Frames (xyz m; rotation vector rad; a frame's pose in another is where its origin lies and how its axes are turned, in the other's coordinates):
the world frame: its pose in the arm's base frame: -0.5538 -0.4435 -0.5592 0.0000 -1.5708 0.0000
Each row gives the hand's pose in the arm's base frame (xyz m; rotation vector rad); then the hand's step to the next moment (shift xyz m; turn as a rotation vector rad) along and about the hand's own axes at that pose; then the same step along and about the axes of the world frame.
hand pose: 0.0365 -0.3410 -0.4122 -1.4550 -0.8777 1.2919
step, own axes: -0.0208 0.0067 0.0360 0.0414 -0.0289 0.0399
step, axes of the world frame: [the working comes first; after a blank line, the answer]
step, axes of the arm's base frame: -0.0396 -0.0144 0.0005 -0.0294 0.0547 0.0170

0.0005 -0.0144 0.0396 0.0170 0.0547 0.0294
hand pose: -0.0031 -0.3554 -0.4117 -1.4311 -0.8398 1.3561
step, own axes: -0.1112 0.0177 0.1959 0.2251 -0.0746 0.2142
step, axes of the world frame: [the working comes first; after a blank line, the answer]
step, axes of the arm's base frame: -0.2107 -0.0743 0.0340 -0.1677 0.2717 0.0142

0.0340 -0.0743 0.2107 0.0142 0.2717 0.1677
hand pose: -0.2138 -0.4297 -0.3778 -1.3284 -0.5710 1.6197
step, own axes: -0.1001 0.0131 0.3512 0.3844 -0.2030 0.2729
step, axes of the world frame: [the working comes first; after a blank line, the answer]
step, axes of the arm's base frame: -0.3339 -0.0233 0.1466 -0.1723 0.4801 0.0571

0.1466 -0.0233 0.3339 0.0571 0.4801 0.1723
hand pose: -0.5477 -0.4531 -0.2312 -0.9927 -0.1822 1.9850
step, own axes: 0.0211 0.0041 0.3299 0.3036 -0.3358 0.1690
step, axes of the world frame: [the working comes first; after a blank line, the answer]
step, axes of the arm's base frame: -0.2412 0.0915 0.2067 0.0103 0.4733 0.0966

0.2067 0.0915 0.2412 0.0966 0.4733 -0.0103
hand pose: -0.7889 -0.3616 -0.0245 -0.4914 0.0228 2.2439
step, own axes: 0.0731 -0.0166 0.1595 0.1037 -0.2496 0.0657
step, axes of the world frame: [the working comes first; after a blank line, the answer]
step, axes of the arm's base frame: -0.0851 0.0922 0.1238 0.0998 0.2527 0.0597

0.1238 0.0922 0.0851 0.0597 0.2527 -0.0998
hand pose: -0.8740 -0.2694 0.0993 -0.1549 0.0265 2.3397
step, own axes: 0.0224 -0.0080 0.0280 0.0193 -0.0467 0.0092
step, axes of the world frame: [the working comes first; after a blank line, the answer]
step, axes of the arm's base frame: -0.0127 0.0234 0.0253 0.0191 0.0470 0.0081

0.0253 0.0234 0.0127 0.0081 0.0470 -0.0191
